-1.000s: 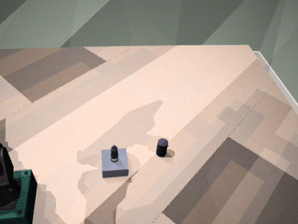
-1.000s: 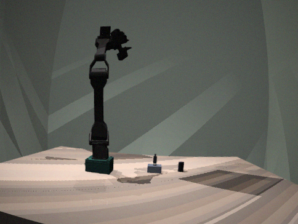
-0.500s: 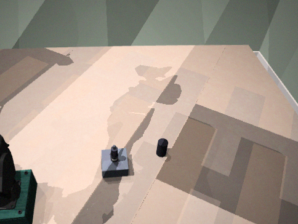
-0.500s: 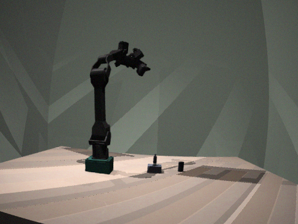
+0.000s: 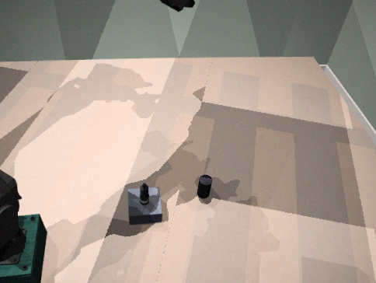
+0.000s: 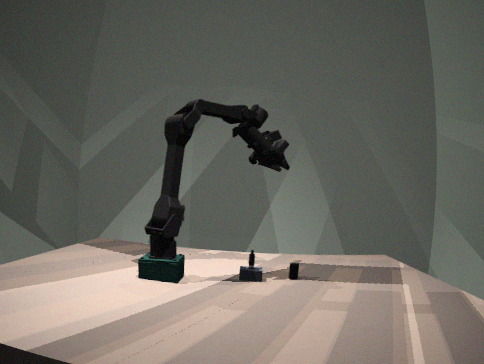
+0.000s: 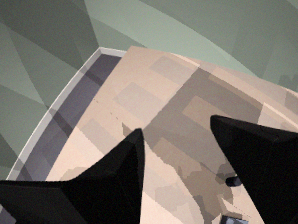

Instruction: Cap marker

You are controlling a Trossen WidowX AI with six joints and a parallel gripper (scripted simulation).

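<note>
Now: gripper tip 310 mm above the marker cap, 200 mm to the left of it and 50 mm short of it.
</note>
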